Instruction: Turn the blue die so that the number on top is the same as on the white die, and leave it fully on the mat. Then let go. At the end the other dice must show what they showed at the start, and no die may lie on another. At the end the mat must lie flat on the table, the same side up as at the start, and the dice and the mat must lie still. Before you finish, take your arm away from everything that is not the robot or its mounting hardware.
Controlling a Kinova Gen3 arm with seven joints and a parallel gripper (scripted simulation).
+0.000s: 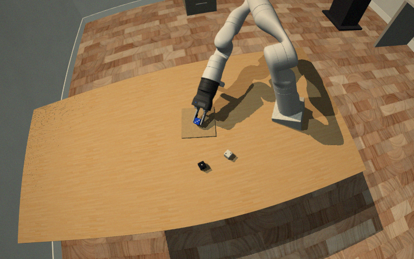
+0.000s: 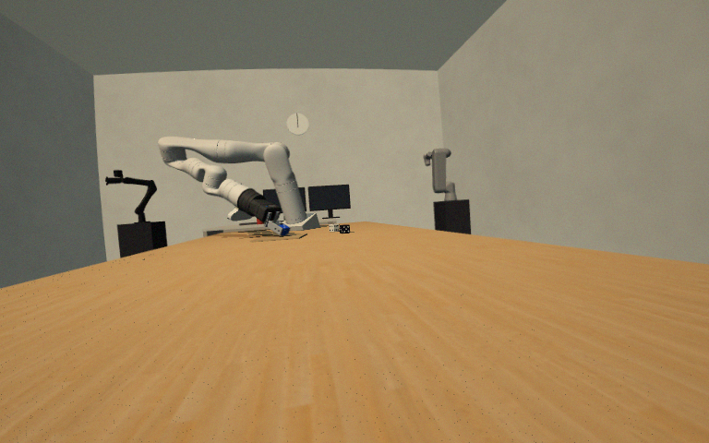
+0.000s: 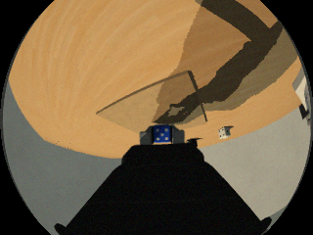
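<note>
My gripper is now 1 cm to the right of the blue die. From my hand the other things lie so: tan mat: 3 cm below; black die: 3 cm ahead, 19 cm to the left, 1 cm below; white die: 8 cm behind, 17 cm to the left, 1 cm below.
</note>
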